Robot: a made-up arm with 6 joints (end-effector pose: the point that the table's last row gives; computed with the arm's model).
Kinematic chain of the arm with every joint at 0, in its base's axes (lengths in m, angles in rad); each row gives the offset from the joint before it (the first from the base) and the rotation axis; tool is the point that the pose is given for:
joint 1: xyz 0 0 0.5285 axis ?
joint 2: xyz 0 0 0 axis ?
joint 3: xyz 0 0 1.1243 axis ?
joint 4: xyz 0 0 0 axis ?
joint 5: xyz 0.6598 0 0 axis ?
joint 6: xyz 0 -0.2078 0 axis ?
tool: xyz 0 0 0
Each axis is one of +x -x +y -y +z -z.
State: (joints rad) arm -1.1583 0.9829 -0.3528 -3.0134 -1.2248 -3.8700
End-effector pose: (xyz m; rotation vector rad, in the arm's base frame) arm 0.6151 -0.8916 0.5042 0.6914 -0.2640 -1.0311
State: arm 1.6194 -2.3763 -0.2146 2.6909 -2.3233 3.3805
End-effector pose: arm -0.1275 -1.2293 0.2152 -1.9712 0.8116 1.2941
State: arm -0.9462 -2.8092 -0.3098 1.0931 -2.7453 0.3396
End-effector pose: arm -0.6656 0.7600 -0.2868 0.7457 -0.0148 -1.3924
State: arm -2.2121 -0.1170 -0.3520 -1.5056 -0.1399 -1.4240
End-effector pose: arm -0.2873 -0.3622 1.2898 -1.5599 2.5586 0.4159
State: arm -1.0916 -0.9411 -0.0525 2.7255 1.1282 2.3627
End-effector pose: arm -0.0885 0.5827 1.7557 1.0600 -0.2047 -0.7410
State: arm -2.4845 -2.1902 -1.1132 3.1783 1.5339 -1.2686
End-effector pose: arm 0.5987 0.1996 0.4532 -0.2944 2.0566 -1.2632
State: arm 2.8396 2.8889 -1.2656 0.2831 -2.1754 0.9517
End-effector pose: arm 0.1715 0.1556 -0.0311 -0.3618 -1.0146 2.4494
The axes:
joint 1: +z
joint 2: +y
joint 3: -y
joint 4: -x
joint 5: -y
joint 6: -x

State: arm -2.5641 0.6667 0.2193 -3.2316 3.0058 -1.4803
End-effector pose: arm -0.9747 -0.8821 1.1434 1.4318 0.1390 0.6837
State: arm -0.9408 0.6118 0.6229 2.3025 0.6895 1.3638
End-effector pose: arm 0.8803 -0.9717 1.6108 2.7175 -0.4158 -0.6978
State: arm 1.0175 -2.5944 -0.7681 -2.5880 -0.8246 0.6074
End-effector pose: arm -0.4899 -0.4567 0.2344 -0.9433 0.8010 -2.5482
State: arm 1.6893 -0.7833 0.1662 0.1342 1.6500 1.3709
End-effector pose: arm 0.2555 -0.4045 1.8778 0.9995 -1.5764 -0.6323
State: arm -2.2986 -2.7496 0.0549 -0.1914 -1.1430 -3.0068
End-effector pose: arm 0.5389 0.9115 -0.2550 0.6835 -1.3170 0.5043
